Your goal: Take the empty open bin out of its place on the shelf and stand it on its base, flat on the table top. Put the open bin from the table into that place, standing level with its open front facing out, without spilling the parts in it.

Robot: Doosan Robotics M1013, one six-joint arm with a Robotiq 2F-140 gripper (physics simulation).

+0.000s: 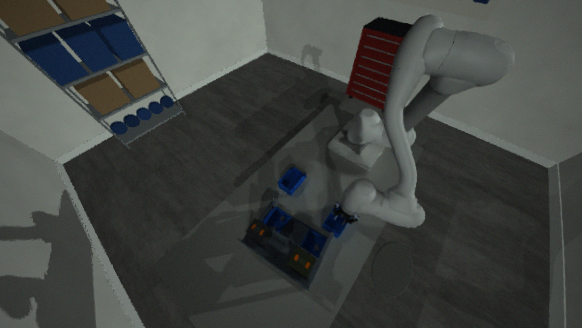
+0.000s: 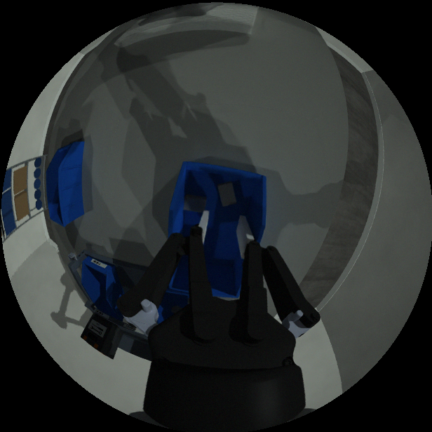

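Pixels of known places: gripper, fingertip midpoint: (image 1: 339,220); arm's base, origin of the base link: (image 1: 355,141).
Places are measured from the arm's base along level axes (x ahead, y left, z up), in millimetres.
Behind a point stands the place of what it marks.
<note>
A blue open bin (image 1: 334,227) @(y 277, x 594, z -39 mm) (image 2: 222,250) is on the table beside the shelf, with two greyish patches inside; I cannot tell whether they are parts. My gripper (image 1: 341,219) @(y 273, x 544, z -28 mm) (image 2: 222,221) is partly open over this bin, its fingers apart with nothing held between them. Another blue bin (image 1: 292,180) @(y -108, x 550, z -40 mm) (image 2: 67,185) stands on the table, apart from the shelf; its contents are too small to tell. The low dark shelf (image 1: 318,265) @(y 336, x 817, z 59 mm) holds a blue bin (image 1: 277,218) @(y 14, x 791, z -34 mm) (image 2: 97,280) near one end and another blue bin (image 1: 314,241) @(y 248, x 732, z -34 mm) (image 2: 175,302) near the other. Which bin is empty is unclear.
Dark boxes with orange marks (image 1: 258,230) @(y 57, x 921, z 181 mm) (image 1: 302,261) @(y 277, x 867, z 155 mm) are at the shelf's far side. The arm's white base (image 1: 356,152) @(y 67, x 90, z 8 mm) stands on the table. A tall storage rack (image 1: 152,55) and a red drawer cabinet (image 1: 372,62) stand away from the table.
</note>
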